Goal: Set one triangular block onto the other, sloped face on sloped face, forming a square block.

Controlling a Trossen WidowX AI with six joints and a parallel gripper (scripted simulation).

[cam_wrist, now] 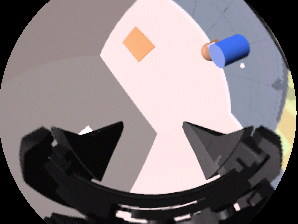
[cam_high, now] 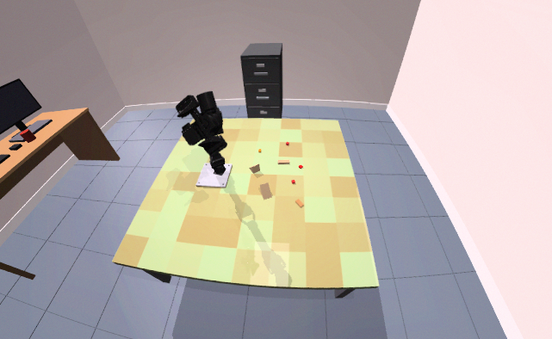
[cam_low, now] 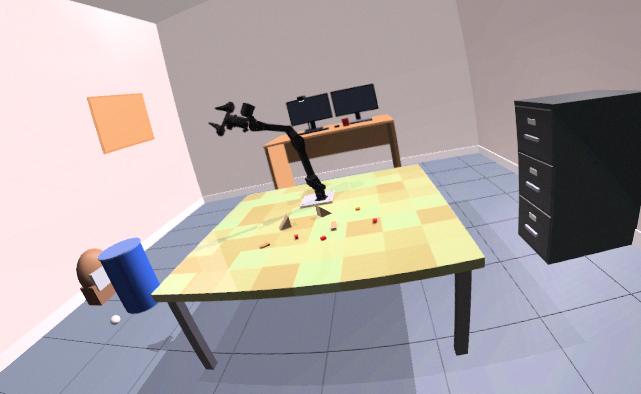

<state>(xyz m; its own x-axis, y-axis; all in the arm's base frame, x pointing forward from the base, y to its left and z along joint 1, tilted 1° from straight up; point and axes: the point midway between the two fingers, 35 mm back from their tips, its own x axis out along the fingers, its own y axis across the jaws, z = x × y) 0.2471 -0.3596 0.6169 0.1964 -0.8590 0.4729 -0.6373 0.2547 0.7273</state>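
My gripper tip is 620 mm above the triangular block, 320 mm to the right of it and 60 mm short of it. The rest, counted from my gripper tip: small tan block: 630 mm below, 580 mm to the left, 110 mm ahead.
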